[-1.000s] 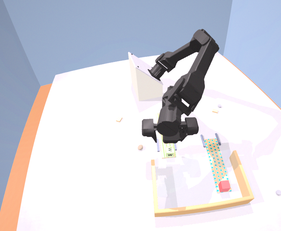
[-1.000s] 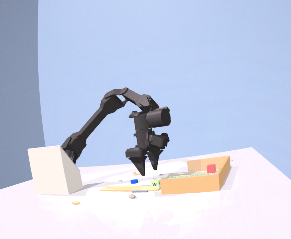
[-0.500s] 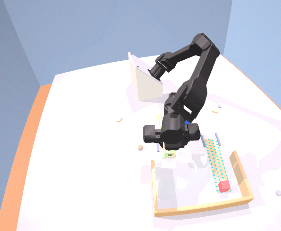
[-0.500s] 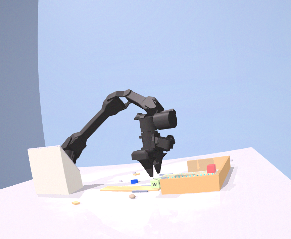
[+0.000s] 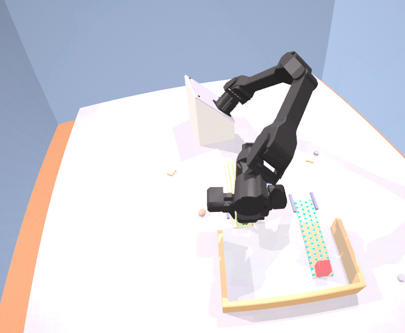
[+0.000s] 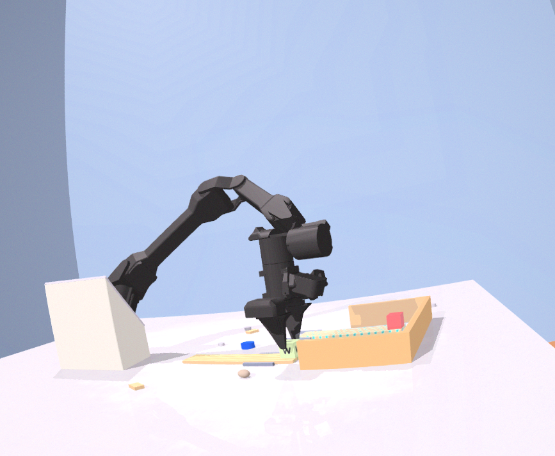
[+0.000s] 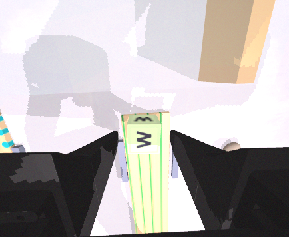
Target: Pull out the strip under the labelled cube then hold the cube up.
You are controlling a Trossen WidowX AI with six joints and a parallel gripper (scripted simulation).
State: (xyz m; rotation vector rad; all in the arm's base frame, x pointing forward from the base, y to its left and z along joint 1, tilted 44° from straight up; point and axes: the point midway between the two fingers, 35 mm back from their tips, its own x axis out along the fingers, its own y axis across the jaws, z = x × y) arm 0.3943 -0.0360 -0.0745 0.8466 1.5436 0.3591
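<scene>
Right now my gripper tip is 110 mm past the strip, 20 mm to the right of it and 20 mm above it. Round my gripper tip: blue disc 140 mm to the left, 120 mm behind, 20 mm below; brown pebble 100 mm to the right, 70 mm behind, 20 mm below.
</scene>
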